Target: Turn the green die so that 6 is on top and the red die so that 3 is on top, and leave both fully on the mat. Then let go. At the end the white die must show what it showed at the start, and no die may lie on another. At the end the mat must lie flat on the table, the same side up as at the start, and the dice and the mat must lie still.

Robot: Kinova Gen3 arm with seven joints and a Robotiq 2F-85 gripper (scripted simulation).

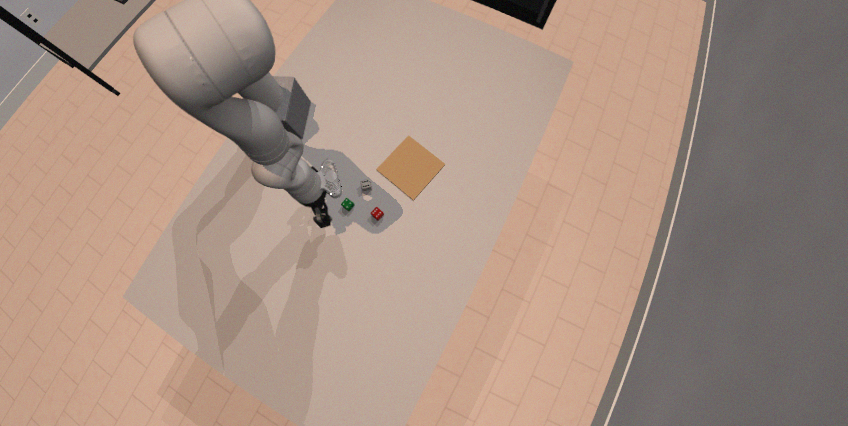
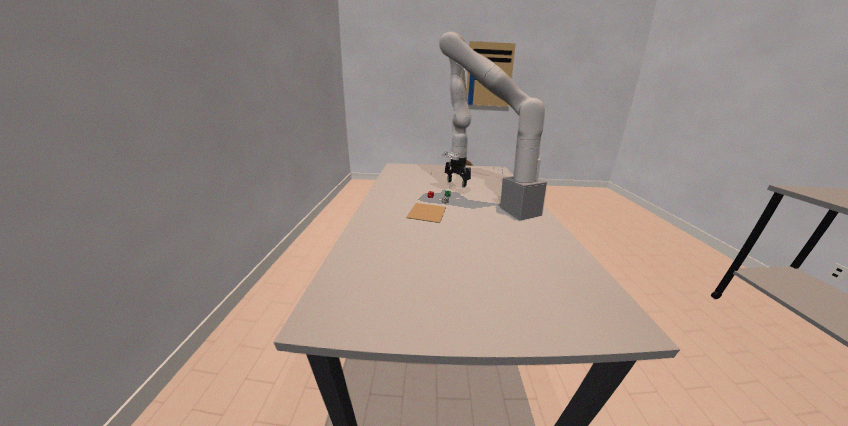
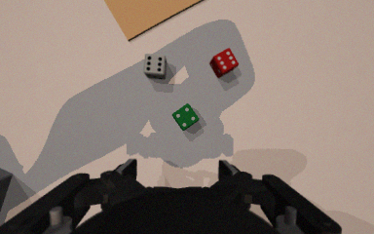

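The green die lies 4 cm ahead of my hand, 3 cm to the left of it and 4 cm below it. The rest, counted from my hand: white die: 6 cm ahead, 11 cm to the left, 4 cm below; then red die: 13 cm ahead, 5 cm to the left, 4 cm below; then tan mat: 14 cm ahead, 22 cm to the left, 5 cm below.
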